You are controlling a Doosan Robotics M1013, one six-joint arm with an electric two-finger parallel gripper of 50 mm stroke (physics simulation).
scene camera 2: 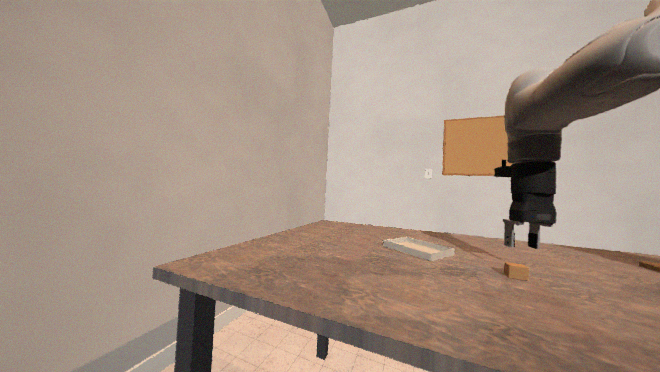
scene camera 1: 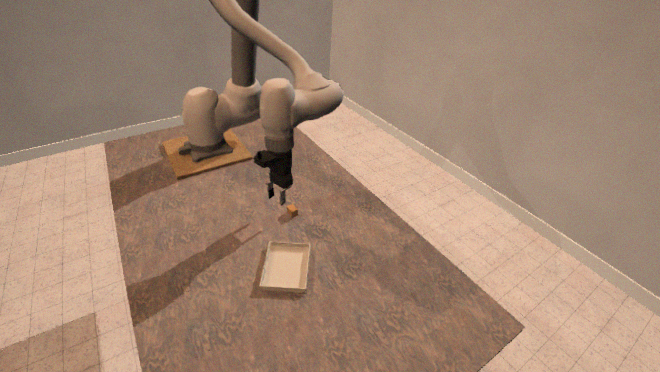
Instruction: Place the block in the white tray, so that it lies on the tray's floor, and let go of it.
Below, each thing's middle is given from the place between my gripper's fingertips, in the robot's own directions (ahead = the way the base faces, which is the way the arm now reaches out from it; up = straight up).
Right now the white tray (scene camera 1: 286, 265) is 23 cm ahead of my hand, 8 cm to the right of it and 5 cm below it.
